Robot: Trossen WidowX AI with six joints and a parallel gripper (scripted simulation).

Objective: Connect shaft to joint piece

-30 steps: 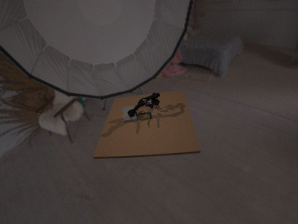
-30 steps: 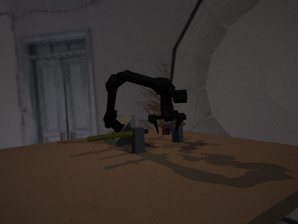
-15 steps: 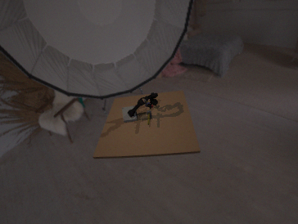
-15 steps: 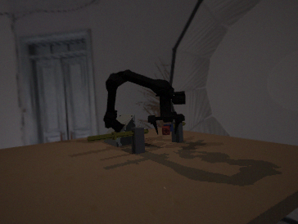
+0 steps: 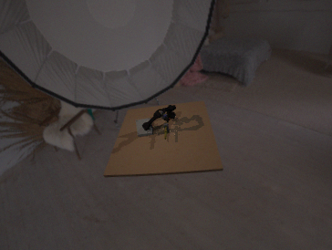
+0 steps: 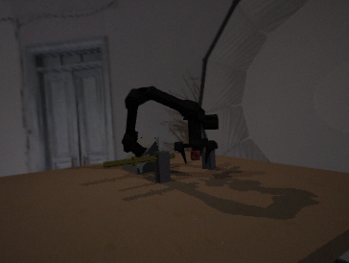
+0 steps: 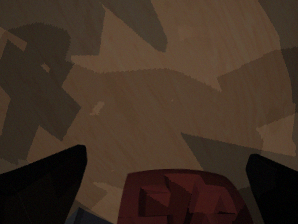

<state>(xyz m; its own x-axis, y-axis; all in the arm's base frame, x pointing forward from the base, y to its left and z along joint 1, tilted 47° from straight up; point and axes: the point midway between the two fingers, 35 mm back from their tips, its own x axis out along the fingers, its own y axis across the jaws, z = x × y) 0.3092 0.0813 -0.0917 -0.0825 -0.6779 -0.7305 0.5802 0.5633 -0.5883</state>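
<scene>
The red joint piece is 40 mm above my gripper tip, 10 mm to the left of it and 10 mm behind it.
</scene>
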